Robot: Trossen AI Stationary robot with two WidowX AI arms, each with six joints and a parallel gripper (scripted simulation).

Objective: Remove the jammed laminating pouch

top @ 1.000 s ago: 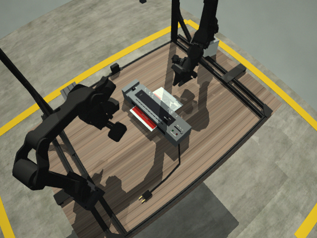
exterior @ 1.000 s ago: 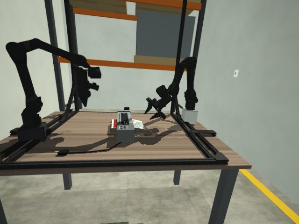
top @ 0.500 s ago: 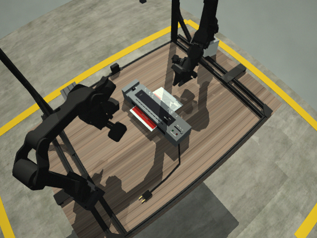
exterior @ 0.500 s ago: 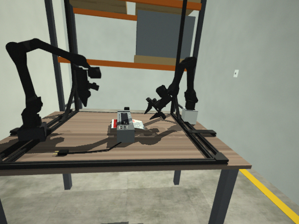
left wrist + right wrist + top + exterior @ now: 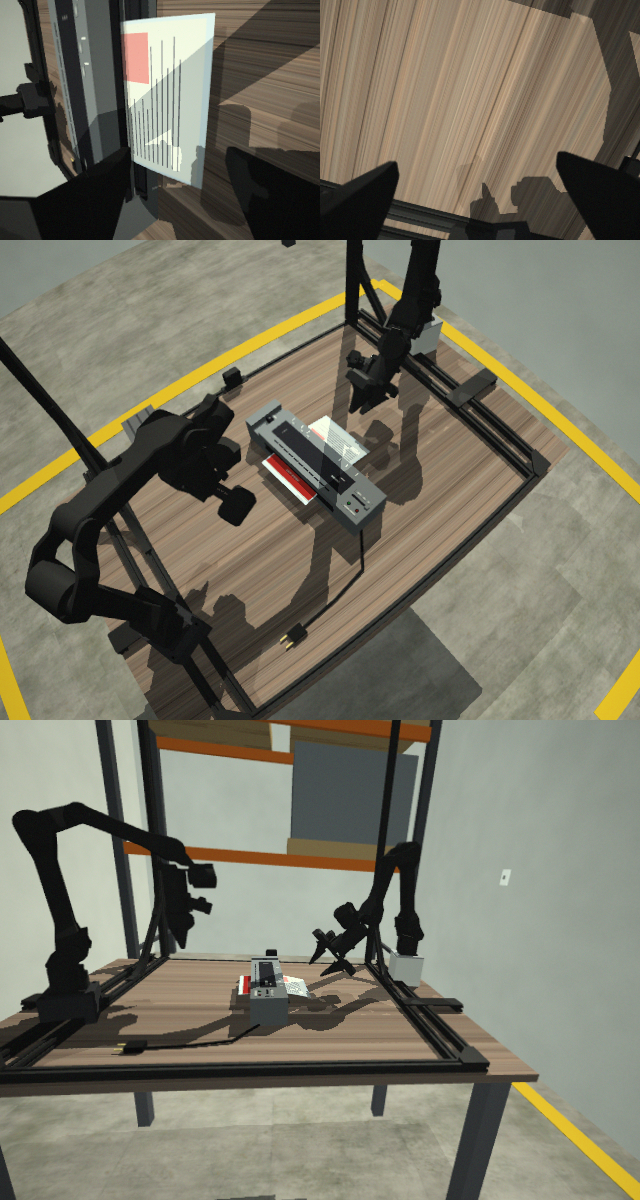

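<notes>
Now: the black release key 260 mm to the left of my right hand, 130 mm below it and 90 mm behind it. From my right hand the other things lie so: plug 240 mm ahead, 190 mm below, 110 mm to the right.
</notes>
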